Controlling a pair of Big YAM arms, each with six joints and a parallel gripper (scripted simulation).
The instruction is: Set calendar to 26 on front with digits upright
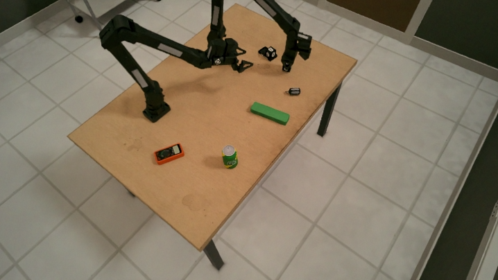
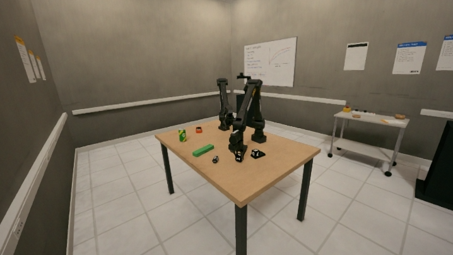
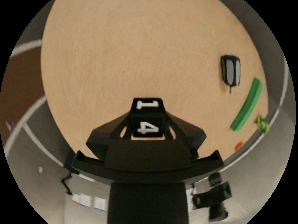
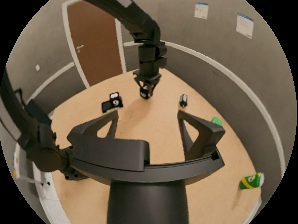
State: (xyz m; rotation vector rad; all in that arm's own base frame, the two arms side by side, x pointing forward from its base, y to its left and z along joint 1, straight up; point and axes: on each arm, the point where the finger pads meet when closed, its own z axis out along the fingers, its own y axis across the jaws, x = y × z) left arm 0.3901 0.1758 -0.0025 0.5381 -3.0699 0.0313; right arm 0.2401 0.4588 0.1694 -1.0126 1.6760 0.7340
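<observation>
Now: left hand right at the black calendar cube.
</observation>
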